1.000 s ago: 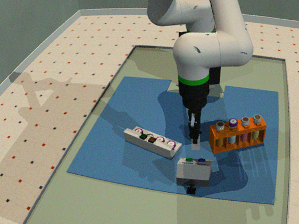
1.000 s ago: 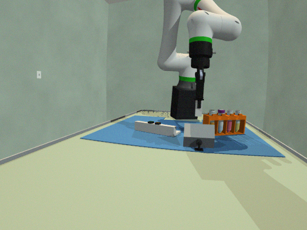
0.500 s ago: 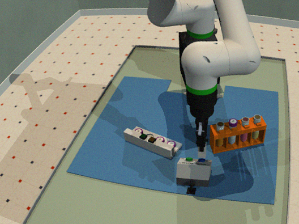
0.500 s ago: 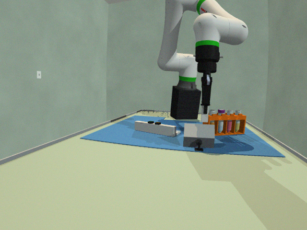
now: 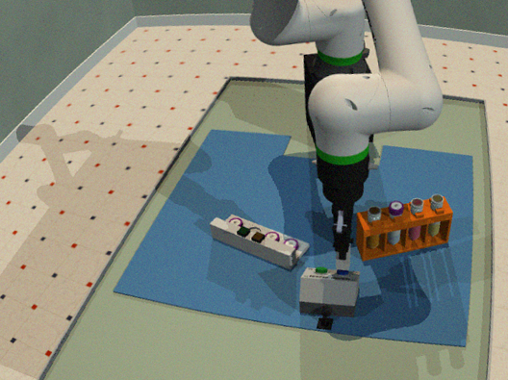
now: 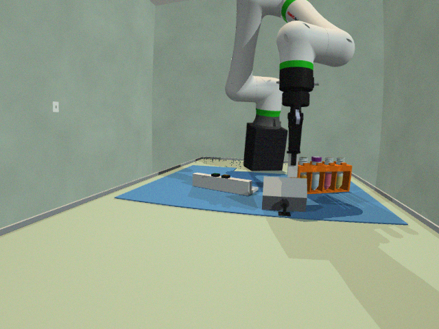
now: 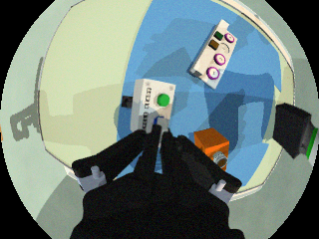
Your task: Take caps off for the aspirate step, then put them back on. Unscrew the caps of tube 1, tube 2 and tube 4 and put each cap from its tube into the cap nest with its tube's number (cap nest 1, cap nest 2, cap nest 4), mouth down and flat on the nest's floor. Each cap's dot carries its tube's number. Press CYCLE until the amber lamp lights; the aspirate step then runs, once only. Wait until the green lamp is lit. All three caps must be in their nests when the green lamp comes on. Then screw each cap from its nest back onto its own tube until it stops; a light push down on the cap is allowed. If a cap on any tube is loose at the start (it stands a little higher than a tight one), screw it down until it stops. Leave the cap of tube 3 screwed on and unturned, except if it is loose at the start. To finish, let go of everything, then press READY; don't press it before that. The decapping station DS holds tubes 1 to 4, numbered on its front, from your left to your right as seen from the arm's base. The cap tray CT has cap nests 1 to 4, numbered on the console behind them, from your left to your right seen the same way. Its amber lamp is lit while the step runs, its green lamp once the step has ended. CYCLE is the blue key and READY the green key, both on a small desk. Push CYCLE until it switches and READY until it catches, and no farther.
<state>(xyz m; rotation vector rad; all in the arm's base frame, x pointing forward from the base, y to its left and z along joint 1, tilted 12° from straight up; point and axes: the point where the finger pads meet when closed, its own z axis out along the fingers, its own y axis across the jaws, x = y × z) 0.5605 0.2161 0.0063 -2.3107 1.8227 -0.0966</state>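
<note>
The green key lies 10 mm ahead of my hand, 40 mm to the right of it and 40 mm below it. Also, from my hand: blue key: 40 mm below; then small grey desk: 30 mm ahead, 20 mm to the right, 60 mm below.
</note>
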